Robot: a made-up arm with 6 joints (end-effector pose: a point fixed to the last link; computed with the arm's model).
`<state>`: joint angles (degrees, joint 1 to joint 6).
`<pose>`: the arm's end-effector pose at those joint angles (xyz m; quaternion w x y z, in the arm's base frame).
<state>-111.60 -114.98 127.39 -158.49 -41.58 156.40</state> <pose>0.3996 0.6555 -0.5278 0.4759 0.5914 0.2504 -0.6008</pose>
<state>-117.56 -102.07 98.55 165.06 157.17 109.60</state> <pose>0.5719 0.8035 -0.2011 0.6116 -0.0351 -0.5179 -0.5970</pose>
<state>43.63 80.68 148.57 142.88 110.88 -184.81</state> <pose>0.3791 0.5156 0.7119 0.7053 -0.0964 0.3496 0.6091</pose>
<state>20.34 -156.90 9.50 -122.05 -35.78 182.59</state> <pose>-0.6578 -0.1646 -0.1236 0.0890 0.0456 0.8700 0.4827</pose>
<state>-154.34 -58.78 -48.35 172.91 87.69 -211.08</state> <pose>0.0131 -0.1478 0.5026 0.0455 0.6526 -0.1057 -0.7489</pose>
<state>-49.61 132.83 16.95 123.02 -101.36 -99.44</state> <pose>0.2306 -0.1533 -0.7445 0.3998 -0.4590 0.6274 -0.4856</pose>
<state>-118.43 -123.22 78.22 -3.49 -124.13 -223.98</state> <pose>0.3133 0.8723 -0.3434 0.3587 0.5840 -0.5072 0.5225</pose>
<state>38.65 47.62 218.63 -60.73 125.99 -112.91</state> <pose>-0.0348 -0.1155 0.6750 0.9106 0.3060 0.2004 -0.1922</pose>
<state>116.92 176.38 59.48 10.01 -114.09 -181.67</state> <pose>0.2028 -0.0949 -0.8667 0.8152 -0.2143 -0.3701 -0.3907</pose>
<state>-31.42 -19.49 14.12 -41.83 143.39 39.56</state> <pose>0.2040 -0.2469 0.8201 0.0709 0.0331 0.8008 0.5938</pose>
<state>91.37 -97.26 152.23 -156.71 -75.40 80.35</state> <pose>-0.1106 -0.7526 -0.4033 0.4838 0.2566 0.7561 0.3585</pose>
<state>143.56 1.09 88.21 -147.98 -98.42 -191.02</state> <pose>-0.1588 -0.0303 1.1515 0.1195 -0.8184 0.5617 -0.0184</pose>
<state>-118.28 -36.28 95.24 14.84 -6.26 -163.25</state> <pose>0.2007 0.6586 0.9024 0.7905 0.0155 -0.5083 0.3414</pose>
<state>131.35 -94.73 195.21 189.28 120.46 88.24</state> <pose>0.1395 -0.3677 -0.4092 0.6666 -0.6551 0.1682 -0.3135</pose>
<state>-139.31 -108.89 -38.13 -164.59 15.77 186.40</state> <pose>0.3089 0.0876 0.4229 0.1933 -0.4744 -0.0196 -0.8586</pose>
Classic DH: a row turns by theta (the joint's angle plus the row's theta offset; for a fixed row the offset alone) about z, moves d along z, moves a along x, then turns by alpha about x. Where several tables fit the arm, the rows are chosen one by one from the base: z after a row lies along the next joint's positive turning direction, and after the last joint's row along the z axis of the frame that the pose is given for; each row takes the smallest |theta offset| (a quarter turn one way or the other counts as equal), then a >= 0, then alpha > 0; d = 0 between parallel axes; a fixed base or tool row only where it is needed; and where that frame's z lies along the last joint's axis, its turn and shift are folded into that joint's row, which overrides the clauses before.
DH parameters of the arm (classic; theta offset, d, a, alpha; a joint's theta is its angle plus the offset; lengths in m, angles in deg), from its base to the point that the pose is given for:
joint 1: 0 0.122 0 -90
joint 2: -90 0 0.523 180
joint 3: 0 0 0 -90
joint 4: 0 -0.511 0 90
joint 5: 0 0.14 0 -90
joint 6: 90 0 0 90
tool (fixed): -90 0 0 0

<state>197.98 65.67 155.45 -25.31 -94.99 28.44</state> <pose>-0.5511 -0.0458 0.8482 0.3676 -0.0494 0.2435 -0.8962</pose>
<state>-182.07 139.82 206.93 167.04 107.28 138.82</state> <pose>-0.5119 -0.1180 0.2054 0.0302 -0.3530 0.3398 0.8712</pose>
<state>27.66 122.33 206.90 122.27 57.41 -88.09</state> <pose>0.2952 0.2391 0.3622 0.6439 -0.3754 -0.5775 0.3331</pose>
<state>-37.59 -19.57 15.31 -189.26 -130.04 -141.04</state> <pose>0.2674 -0.0315 0.9255 0.0097 -0.2864 -0.8656 -0.4107</pose>
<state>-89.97 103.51 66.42 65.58 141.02 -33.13</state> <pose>-0.0574 -0.9931 -0.2067 0.8533 -0.2411 -0.4380 0.1478</pose>
